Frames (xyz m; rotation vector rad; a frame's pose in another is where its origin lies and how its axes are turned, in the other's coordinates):
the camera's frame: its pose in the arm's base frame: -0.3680 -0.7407 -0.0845 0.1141 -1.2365 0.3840
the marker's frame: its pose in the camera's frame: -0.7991 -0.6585 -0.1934 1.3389 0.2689 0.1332
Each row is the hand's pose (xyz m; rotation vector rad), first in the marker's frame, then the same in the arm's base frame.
Working: the marker's frame: its pose in the arm's base frame: -0.1851 -1.4758 -0.8164 1.0833 -0.5451 1.2520

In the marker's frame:
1: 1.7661 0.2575 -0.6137 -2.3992 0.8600 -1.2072
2: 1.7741 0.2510 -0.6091 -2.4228 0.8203 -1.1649
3: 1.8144 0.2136 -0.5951 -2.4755 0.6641 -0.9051
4: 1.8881 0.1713 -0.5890 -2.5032 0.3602 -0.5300
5: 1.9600 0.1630 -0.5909 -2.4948 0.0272 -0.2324
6: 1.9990 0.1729 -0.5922 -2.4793 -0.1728 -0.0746
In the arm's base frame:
1: -0.0614 -0.1055 0.4755 -1.1314 -0.2251 -0.5174
2: -0.0521 -0.1053 0.4818 -1.1337 -0.2722 -0.5122
3: -0.0028 -0.0961 0.5083 -1.1316 -0.4968 -0.4158
4: 0.0588 -0.0637 0.5574 -1.0775 -0.8658 -0.2933
5: 0.0864 -0.0270 0.6135 -0.9897 -1.2157 -0.2366
6: 0.0878 -0.0077 0.6488 -0.9330 -1.4161 -0.2236

